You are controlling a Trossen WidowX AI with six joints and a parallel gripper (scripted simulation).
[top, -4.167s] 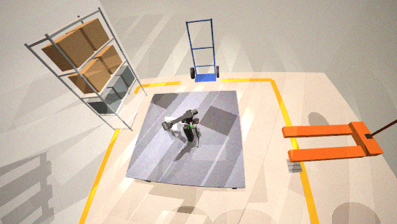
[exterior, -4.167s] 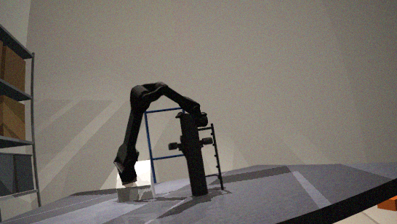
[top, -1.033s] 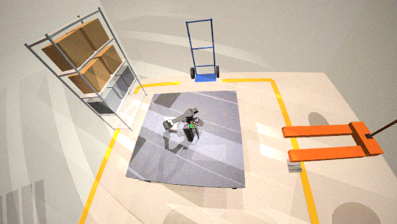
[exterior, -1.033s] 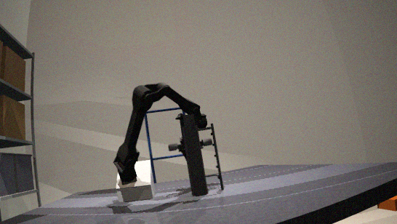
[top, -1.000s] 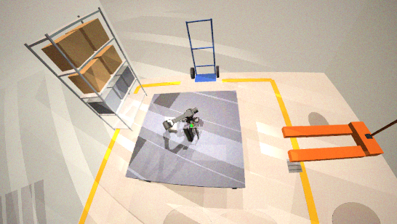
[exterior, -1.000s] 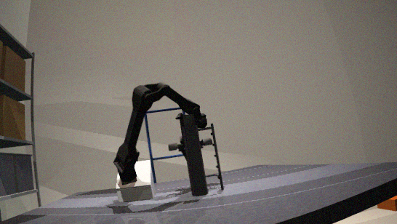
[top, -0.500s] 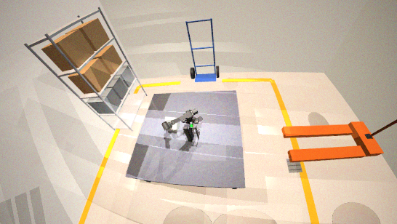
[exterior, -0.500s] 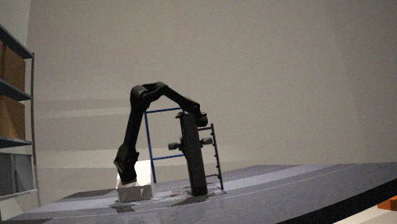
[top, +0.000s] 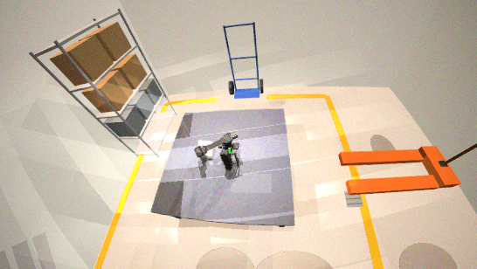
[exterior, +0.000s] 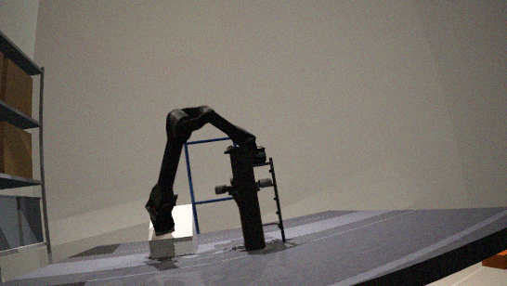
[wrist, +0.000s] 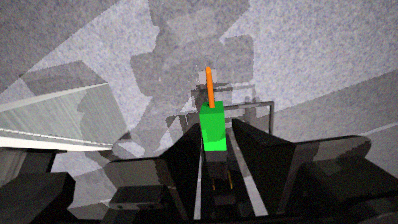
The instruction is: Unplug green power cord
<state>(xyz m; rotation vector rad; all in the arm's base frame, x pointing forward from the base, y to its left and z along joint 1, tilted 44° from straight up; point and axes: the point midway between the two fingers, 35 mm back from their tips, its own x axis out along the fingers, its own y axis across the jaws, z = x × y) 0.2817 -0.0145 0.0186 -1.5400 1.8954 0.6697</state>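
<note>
Now: gripper tip 3 cm to the left of the green plug and 1 cm above it.
</note>
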